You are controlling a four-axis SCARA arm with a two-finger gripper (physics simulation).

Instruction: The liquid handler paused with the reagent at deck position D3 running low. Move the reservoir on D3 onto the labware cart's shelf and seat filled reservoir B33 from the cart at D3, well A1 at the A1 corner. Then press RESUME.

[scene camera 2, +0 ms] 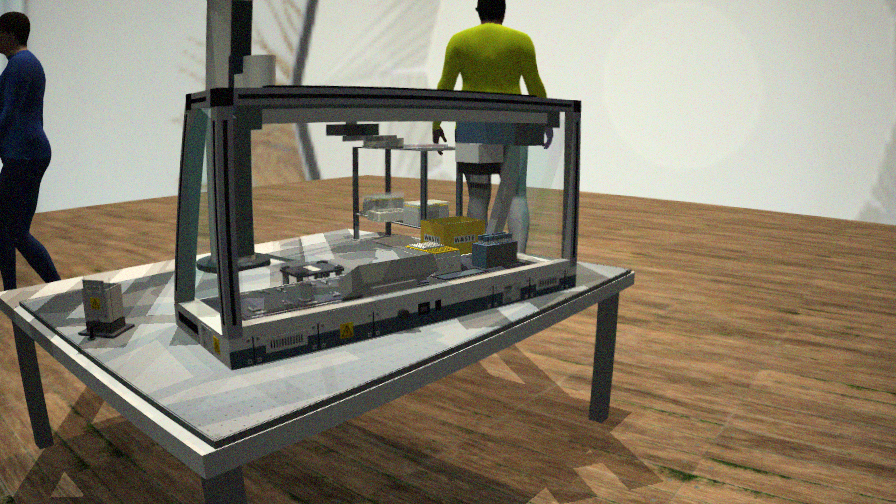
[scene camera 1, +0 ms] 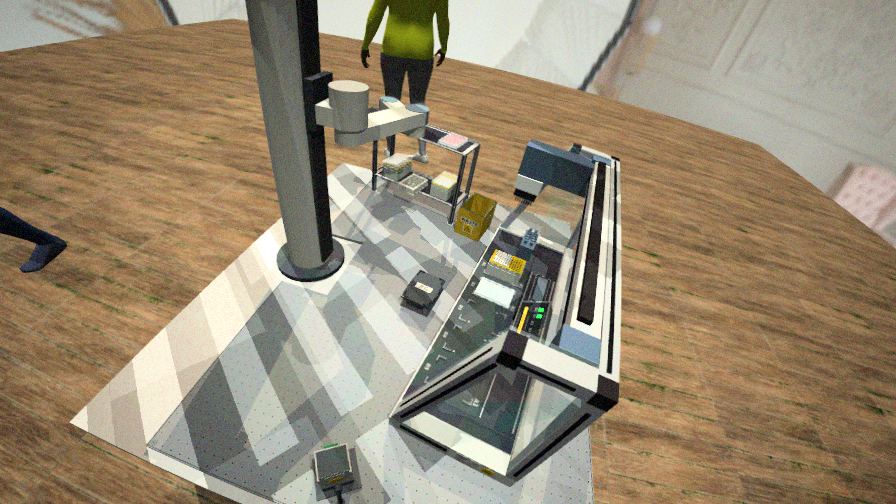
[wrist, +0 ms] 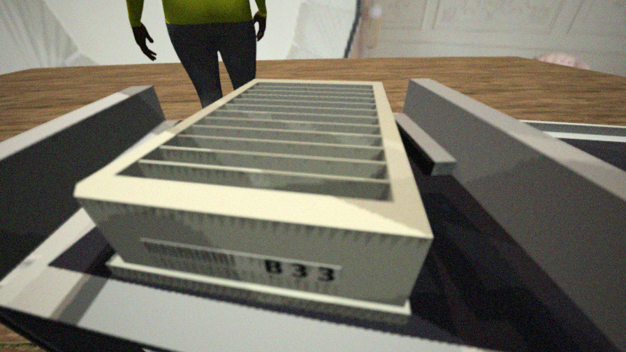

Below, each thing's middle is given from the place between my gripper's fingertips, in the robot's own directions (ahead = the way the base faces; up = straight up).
Scene:
The yellow waste box (scene camera 1: 475, 215) is 440 mm ahead of my hand, 310 mm below it and 150 mm to the right of it.

